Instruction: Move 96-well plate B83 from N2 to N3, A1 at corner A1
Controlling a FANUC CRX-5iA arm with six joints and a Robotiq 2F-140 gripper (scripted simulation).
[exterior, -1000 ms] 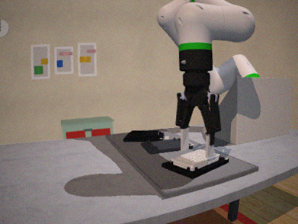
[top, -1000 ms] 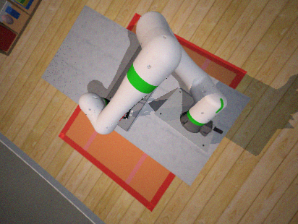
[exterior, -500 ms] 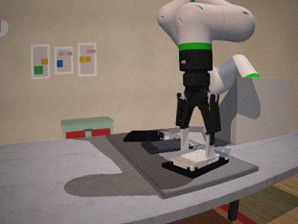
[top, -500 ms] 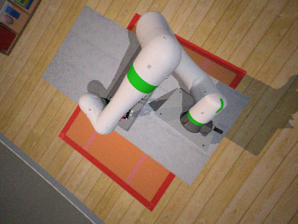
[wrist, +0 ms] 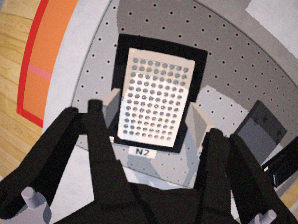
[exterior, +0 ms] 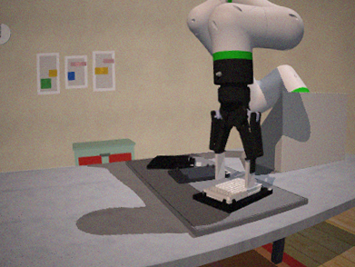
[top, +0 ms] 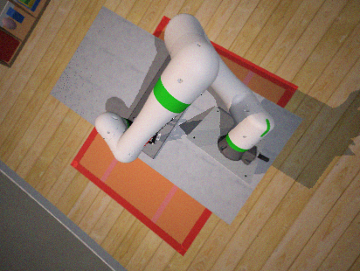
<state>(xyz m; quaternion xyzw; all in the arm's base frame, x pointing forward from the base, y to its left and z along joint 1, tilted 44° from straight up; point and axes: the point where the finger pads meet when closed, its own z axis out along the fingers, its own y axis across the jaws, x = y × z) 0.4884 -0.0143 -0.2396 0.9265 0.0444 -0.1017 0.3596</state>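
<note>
Now: the white 96-well plate 40 mm below my hand. The rest, counted from my hand: black nest: 60 mm below; dark grey nest: 210 mm to the right, 60 mm below, 30 mm behind; black well plate: 380 mm to the right, 40 mm below, 30 mm behind.
</note>
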